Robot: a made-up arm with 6 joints. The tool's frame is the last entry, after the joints. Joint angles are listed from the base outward.
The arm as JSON. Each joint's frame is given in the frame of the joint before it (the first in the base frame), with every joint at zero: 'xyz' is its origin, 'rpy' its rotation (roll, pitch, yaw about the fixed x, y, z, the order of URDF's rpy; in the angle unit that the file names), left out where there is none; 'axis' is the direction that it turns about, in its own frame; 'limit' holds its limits. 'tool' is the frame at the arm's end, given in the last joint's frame.
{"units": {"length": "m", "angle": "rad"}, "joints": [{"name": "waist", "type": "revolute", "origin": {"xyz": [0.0, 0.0, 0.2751], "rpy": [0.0, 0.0, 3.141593]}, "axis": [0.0, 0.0, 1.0], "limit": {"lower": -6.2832, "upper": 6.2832}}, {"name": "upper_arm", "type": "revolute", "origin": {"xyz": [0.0, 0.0, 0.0], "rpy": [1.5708, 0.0, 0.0]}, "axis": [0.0, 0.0, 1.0], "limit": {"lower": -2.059, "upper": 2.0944}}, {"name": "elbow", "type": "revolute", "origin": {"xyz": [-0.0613, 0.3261, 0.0]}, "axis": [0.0, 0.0, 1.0], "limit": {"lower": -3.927, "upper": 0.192}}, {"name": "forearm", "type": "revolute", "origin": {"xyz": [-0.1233, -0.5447, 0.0], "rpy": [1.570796, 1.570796, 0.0]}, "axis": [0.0, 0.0, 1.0], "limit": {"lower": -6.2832, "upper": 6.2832}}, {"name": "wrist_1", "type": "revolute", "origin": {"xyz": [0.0, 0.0, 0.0], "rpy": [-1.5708, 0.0, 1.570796]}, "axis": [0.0, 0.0, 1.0], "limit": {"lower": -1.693, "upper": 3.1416}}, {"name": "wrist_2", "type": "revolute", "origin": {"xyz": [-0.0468, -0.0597, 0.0], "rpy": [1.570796, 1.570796, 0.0]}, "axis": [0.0, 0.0, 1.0], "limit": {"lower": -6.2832, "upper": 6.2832}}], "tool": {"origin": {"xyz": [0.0, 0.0, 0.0], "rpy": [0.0, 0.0, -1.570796]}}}
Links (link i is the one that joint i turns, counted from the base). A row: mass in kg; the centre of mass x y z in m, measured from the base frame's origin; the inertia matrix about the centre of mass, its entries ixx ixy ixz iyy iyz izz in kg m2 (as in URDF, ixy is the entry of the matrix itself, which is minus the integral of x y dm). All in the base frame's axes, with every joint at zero. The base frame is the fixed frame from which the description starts. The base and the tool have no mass.
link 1: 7.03; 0.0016 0.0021 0.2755; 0.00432 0 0 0.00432 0 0.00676
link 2: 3.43; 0.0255 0.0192 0.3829; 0.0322 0 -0.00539 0.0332 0 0.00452
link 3: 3.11; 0.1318 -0.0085 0.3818; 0.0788 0 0.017 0.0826 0 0.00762
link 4: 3.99; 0.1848 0.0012 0.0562; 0.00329 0 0 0.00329 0 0.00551
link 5: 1.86; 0.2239 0.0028 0.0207; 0.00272 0 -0.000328 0.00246 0 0.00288
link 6: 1.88; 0.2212 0.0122 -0.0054; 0.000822 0 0 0.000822 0 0.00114
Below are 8 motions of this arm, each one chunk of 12 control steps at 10 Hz.
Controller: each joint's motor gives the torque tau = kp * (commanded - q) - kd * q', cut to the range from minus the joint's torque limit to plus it. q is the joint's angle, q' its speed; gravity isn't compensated. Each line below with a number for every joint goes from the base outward.
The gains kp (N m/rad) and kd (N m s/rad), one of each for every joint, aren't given. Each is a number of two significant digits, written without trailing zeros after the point. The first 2 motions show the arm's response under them.
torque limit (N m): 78 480 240 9.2 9 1.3
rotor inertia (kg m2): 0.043 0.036 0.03 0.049 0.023 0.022
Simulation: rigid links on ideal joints. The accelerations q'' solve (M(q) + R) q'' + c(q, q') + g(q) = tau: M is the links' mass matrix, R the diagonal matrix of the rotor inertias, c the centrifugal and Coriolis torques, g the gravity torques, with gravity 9.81 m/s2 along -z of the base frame. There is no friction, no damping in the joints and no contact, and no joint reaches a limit. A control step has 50 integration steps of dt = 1/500 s. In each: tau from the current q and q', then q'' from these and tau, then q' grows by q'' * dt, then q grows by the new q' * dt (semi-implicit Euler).
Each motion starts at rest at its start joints. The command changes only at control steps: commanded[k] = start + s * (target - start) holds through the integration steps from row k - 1 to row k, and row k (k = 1, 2, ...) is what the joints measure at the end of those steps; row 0 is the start. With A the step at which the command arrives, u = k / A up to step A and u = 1 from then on. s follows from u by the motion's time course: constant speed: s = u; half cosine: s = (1 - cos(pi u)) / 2; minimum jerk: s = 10 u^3 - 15 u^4 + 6 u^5; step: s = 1 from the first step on.
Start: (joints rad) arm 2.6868 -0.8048 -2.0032 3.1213 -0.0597 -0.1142
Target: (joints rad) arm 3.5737 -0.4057 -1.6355 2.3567 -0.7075 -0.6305
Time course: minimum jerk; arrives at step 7
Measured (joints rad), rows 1 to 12:
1: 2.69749 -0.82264 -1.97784 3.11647 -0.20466 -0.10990
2: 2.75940 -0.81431 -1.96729 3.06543 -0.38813 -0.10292
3: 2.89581 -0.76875 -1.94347 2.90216 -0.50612 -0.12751
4: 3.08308 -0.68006 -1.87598 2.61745 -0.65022 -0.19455
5: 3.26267 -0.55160 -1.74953 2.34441 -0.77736 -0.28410
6: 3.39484 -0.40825 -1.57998 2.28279 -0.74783 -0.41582
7: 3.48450 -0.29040 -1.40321 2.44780 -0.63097 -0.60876
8: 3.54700 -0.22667 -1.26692 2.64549 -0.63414 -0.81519
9: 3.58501 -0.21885 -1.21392 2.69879 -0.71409 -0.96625
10: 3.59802 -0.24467 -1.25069 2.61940 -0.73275 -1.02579
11: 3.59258 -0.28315 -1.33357 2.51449 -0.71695 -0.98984
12: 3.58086 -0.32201 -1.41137 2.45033 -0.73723 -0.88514
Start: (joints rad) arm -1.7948 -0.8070 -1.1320 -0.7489 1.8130 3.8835
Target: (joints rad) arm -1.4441 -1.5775 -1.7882 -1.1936 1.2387 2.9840
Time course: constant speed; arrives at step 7
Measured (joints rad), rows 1 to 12:
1: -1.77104 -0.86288 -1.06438 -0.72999 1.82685 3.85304
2: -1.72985 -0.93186 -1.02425 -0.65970 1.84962 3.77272
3: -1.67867 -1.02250 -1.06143 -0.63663 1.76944 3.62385
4: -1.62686 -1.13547 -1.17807 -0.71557 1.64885 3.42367
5: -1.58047 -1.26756 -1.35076 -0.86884 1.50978 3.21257
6: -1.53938 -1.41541 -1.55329 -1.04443 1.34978 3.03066
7: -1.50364 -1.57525 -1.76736 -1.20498 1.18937 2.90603
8: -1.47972 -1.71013 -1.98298 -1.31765 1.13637 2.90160
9: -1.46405 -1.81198 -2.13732 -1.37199 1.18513 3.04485
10: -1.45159 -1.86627 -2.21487 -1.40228 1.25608 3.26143
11: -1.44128 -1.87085 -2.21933 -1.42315 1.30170 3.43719
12: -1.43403 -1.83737 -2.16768 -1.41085 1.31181 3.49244
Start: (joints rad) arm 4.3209 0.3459 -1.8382 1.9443 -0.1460 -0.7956
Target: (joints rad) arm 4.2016 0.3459 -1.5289 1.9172 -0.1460 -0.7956
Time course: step
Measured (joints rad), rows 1 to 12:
1: 4.30080 0.32021 -1.66513 1.88965 -0.09831 -0.76975
2: 4.26022 0.40747 -1.47988 1.90406 -0.09307 -0.77367
3: 4.21696 0.51355 -1.30186 2.01038 -0.04093 -0.84323
4: 4.18563 0.57033 -1.17564 2.11998 -0.07107 -0.96824
5: 4.17263 0.56815 -1.14640 2.15834 -0.13531 -1.09887
6: 4.17433 0.53541 -1.20704 2.10998 -0.12015 -1.16845
7: 4.18370 0.49503 -1.29621 2.01612 -0.07248 -1.13670
8: 4.19523 0.46085 -1.35985 1.94938 -0.07123 -1.02731
9: 4.20426 0.44467 -1.38174 1.94580 -0.09712 -0.90547
10: 4.20845 0.44931 -1.36900 1.98410 -0.10784 -0.82886
11: 4.20855 0.46700 -1.33716 2.02537 -0.10316 -0.82062
12: 4.20650 0.48579 -1.30365 2.04869 -0.09972 -0.86931

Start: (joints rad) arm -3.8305 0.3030 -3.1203 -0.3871 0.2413 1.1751
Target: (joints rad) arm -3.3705 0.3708 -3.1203 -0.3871 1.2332 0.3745
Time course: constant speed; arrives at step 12
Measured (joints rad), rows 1 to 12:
1: -3.81118 0.32183 -3.13397 -0.39060 0.23835 1.14284
2: -3.78027 0.33991 -3.12546 -0.40012 0.30581 1.06017
3: -3.74572 0.35842 -3.10638 -0.40856 0.45694 0.94040
4: -3.71001 0.37793 -3.08277 -0.41189 0.61864 0.79913
5: -3.67331 0.39716 -3.05909 -0.41052 0.75969 0.65789
6: -3.63564 0.41424 -3.03889 -0.40593 0.88329 0.53804
7: -3.59719 0.42792 -3.02437 -0.39945 0.99509 0.45094
8: -3.55821 0.43784 -3.01620 -0.39238 1.09657 0.39438
9: -3.51892 0.44440 -3.01381 -0.38584 1.18947 0.35644
10: -3.47959 0.44851 -3.01575 -0.38047 1.27707 0.32275
11: -3.44046 0.45132 -3.02012 -0.37637 1.36252 0.28287
12: -3.40169 0.45398 -3.02501 -0.37327 1.44764 0.23304

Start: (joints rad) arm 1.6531 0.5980 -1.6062 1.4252 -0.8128 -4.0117
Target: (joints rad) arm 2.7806 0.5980 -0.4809 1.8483 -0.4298 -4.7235
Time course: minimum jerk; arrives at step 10
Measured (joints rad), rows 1 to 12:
1: 1.65483 0.63102 -1.56723 1.42952 -0.77978 -4.01086
2: 1.66802 0.68813 -1.45337 1.48977 -0.64108 -4.00490
3: 1.71446 0.73657 -1.29509 1.60504 -0.47476 -4.00196
4: 1.82743 0.75662 -1.11856 1.71623 -0.37993 -4.02517
5: 2.02479 0.74532 -0.95242 1.77602 -0.32984 -4.10455
6: 2.27013 0.71485 -0.81378 1.77548 -0.26747 -4.26223
7: 2.49574 0.68575 -0.69415 1.74284 -0.20569 -4.49313
8: 2.65810 0.67251 -0.58225 1.73269 -0.16772 -4.74675
9: 2.74444 0.67314 -0.48830 1.77771 -0.15964 -4.93972
10: 2.77167 0.67551 -0.43457 1.85066 -0.18693 -5.00669
11: 2.77616 0.67180 -0.42730 1.88806 -0.21911 -4.95163
12: 2.77747 0.66470 -0.44942 1.85989 -0.22295 -4.84314

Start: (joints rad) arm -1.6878 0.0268 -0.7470 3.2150 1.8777 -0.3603
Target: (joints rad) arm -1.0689 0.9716 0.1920 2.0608 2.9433 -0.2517
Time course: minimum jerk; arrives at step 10
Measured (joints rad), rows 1 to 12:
1: -1.68638 0.06468 -0.70870 3.21070 1.83673 -0.35259
2: -1.67551 0.13935 -0.61228 3.18977 1.75017 -0.31600
3: -1.63950 0.24303 -0.50207 3.11411 1.77261 -0.24403
4: -1.56451 0.37149 -0.39775 2.94400 1.92957 -0.15735
5: -1.45514 0.51869 -0.29950 2.68327 2.13838 -0.08572
6: -1.33924 0.67186 -0.19497 2.40893 2.32258 -0.03401
7: -1.24109 0.81109 -0.07878 2.22789 2.46897 0.00987
8: -1.16487 0.91329 0.02765 2.15199 2.61286 0.03526
9: -1.11376 0.96730 0.09049 2.12566 2.74559 0.01853
10: -1.08747 0.98163 0.09568 2.12870 2.81151 -0.03444
11: -1.07643 0.97987 0.06162 2.16089 2.80560 -0.08223
12: -1.07229 0.97591 0.02436 2.20176 2.78053 -0.08946

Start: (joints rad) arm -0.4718 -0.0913 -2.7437 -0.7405 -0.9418 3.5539
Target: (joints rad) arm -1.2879 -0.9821 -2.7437 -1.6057 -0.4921 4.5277
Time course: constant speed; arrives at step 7
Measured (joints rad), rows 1 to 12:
1: -0.53491 -0.14445 -2.68973 -0.83944 -1.05267 3.56639
2: -0.62794 -0.23819 -2.64973 -1.06102 -1.08859 3.59995
3: -0.73224 -0.36676 -2.64954 -1.27540 -0.97162 3.68153
4: -0.83562 -0.52277 -2.68996 -1.38963 -0.83374 3.83429
5: -0.92938 -0.69851 -2.76159 -1.40083 -0.71869 4.04813
6: -1.01857 -0.88629 -2.85131 -1.36791 -0.60792 4.27806
7: -1.11018 -1.07651 -2.94345 -1.35908 -0.50372 4.46553
8: -1.19590 -1.20151 -3.07655 -1.31471 -0.50076 4.52468
9: -1.26777 -1.26702 -3.16821 -1.21462 -0.59230 4.41984
10: -1.32053 -1.27829 -3.19054 -1.16502 -0.65133 4.23379
11: -1.34903 -1.24975 -3.14923 -1.21782 -0.63449 4.09269
12: -1.35444 -1.19982 -3.07204 -1.32776 -0.59268 4.07638

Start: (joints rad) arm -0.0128 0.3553 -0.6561 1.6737 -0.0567 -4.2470
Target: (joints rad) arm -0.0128 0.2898 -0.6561 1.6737 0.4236 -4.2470
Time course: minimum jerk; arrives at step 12
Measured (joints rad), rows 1 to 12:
1: -0.01430 0.39599 -0.64187 1.65441 0.03655 -4.25485
2: -0.01291 0.43121 -0.58272 1.65824 0.16504 -4.26031
3: -0.01038 0.44495 -0.53057 1.71176 0.18852 -4.23417
4: -0.01258 0.43986 -0.51560 1.75651 0.18925 -4.18072
5: -0.01528 0.42505 -0.53303 1.74873 0.23355 -4.13486
6: -0.01521 0.40796 -0.55994 1.70388 0.30583 -4.12767
7: -0.01337 0.39314 -0.57705 1.66806 0.37093 -4.16038
8: -0.01184 0.38323 -0.57829 1.66457 0.42210 -4.20678
9: -0.01140 0.37829 -0.56843 1.68094 0.46233 -4.23615
10: -0.01157 0.37631 -0.55632 1.69514 0.48788 -4.23433
11: -0.01193 0.37532 -0.54883 1.69820 0.49739 -4.20867
12: -0.01234 0.37437 -0.54781 1.69435 0.49692 -4.17827

